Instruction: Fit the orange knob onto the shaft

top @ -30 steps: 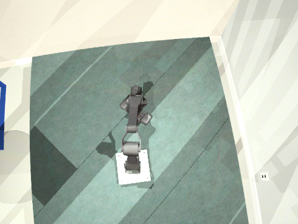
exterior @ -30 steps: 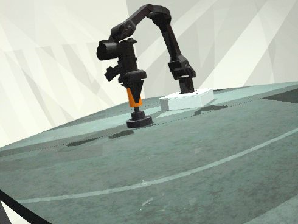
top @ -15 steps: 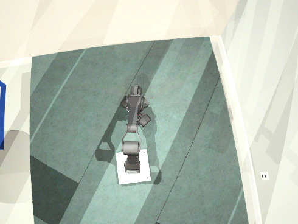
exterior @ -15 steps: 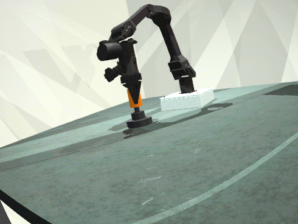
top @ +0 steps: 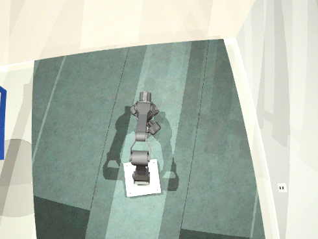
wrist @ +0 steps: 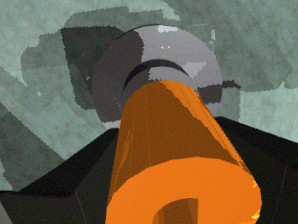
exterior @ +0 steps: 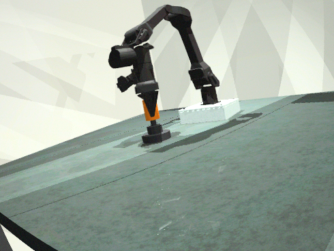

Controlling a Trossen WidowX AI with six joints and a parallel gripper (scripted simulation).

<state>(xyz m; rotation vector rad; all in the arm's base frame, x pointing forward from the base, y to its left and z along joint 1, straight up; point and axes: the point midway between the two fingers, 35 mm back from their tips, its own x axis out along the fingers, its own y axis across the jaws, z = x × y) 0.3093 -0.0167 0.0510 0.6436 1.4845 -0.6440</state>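
My gripper tip is now 2 cm below the orange knob. Also, from my gripper tip: dark pedestal: 4 cm below.
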